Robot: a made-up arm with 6 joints.
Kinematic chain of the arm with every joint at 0, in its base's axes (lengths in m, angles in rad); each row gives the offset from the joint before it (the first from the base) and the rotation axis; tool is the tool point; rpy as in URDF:
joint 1: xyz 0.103 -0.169 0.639 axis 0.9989 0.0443 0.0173
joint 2: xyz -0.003 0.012 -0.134 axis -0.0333 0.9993 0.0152
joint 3: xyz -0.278 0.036 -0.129 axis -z
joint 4: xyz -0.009 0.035 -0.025 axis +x
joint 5: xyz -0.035 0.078 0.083 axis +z
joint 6: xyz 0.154 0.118 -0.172 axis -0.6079 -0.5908 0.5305
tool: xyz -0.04 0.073 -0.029 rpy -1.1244 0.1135 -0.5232
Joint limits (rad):
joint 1: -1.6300..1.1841
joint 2: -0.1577..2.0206
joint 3: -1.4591..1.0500
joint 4: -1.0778..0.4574
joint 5: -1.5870..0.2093
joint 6: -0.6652..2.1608
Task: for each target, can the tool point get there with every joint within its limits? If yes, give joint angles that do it. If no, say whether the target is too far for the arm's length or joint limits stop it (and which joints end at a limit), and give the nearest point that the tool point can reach.
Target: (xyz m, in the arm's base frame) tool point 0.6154 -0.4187 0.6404
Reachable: no: joint limits stop it (at a limit: joint 1, joint 2, joint 3, joint 6) | nearest point 0.1921 -0.4735 0.5532 | short by 0.436 m
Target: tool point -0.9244 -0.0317 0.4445
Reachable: no: too far | nearest point -0.5587 -0.0364 0.4711 | short by 0.367 m
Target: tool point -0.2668 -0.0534 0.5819
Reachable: yes | joints 0.8800 1.1586 0.0461 -0.4945 -0.6783 1.6430
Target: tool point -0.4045 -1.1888 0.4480
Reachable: no: too far | nearest point -0.2729 -0.8101 0.5184 | short by 0.407 m
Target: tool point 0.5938 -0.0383 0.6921
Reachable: no: joint limits stop it (at a limit: joint 1, joint 2, joint 3, joint 6) | nearest point 0.1530 0.0871 0.6741 | short by 0.459 m
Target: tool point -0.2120 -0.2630 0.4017
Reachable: yes | joints -0.8134 1.0765 0.5142 -0.1483 -0.6568 0.4678
